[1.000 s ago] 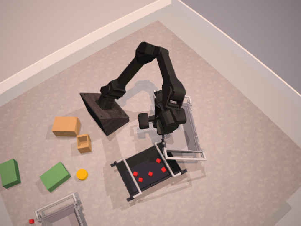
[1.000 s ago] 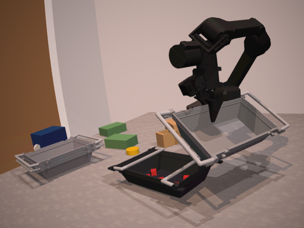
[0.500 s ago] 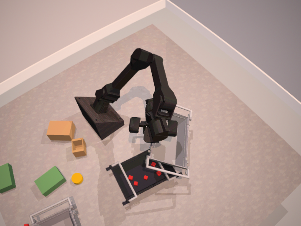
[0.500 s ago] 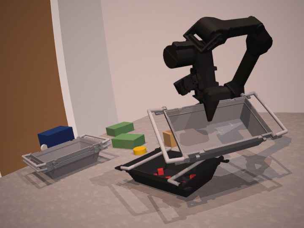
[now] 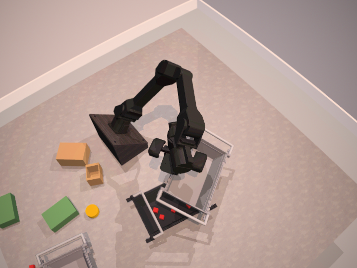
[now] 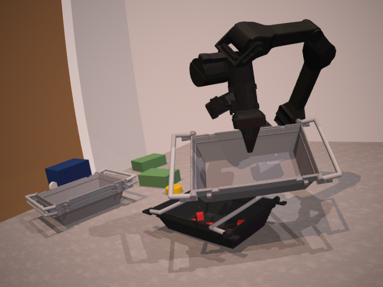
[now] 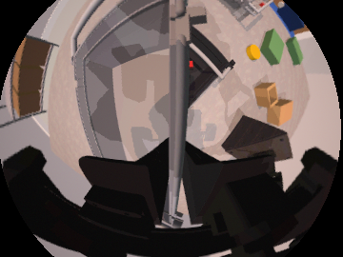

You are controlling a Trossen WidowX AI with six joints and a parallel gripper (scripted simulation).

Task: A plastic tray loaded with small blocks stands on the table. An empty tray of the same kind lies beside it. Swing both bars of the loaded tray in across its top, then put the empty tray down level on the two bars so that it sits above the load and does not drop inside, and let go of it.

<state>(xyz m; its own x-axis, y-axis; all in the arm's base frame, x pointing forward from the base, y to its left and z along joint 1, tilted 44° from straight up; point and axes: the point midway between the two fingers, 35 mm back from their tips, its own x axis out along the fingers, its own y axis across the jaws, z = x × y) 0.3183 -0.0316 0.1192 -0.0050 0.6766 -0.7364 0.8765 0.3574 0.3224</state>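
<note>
My gripper tip is now 6 cm short of the grey translucent tray and 4 cm to the right of it. Also, from my gripper tip: yellow disc 14 cm behind, 33 cm to the right, 16 cm below; red cube 10 cm behind, 64 cm to the right, 16 cm below.
</note>
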